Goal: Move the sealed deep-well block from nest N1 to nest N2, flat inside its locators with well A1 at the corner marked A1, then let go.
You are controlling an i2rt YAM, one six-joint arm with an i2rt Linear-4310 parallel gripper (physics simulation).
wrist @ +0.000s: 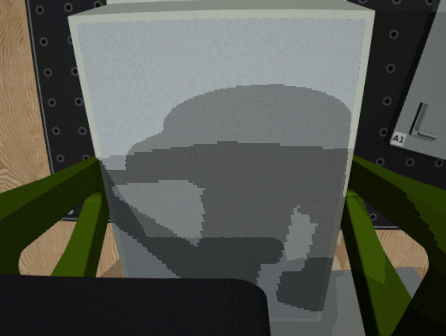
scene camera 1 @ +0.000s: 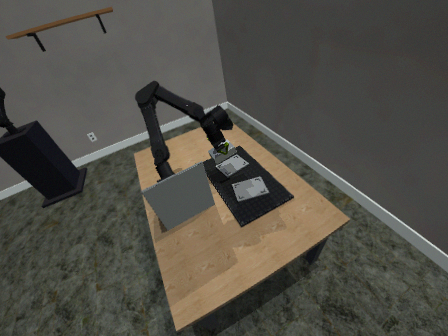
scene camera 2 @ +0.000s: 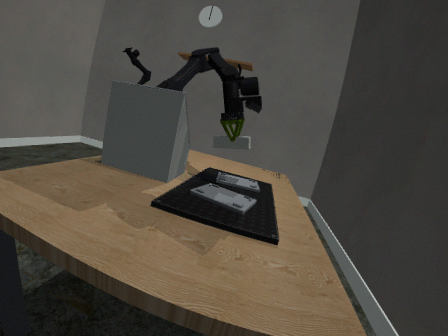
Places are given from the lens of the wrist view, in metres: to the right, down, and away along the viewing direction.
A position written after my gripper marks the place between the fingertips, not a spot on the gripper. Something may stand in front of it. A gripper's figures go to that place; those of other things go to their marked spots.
my gripper [wrist: 223, 167]: 0.00, 0.00, 0.13
grey deep-well block [wrist: 225, 142]: 0.00, -0.01, 0.11
grey nest plate [wrist: 410, 128]: 0.14, -0.03, 0.27
The marked spots on the grey nest plate and the grey deep-well block are 0.21 m apart.
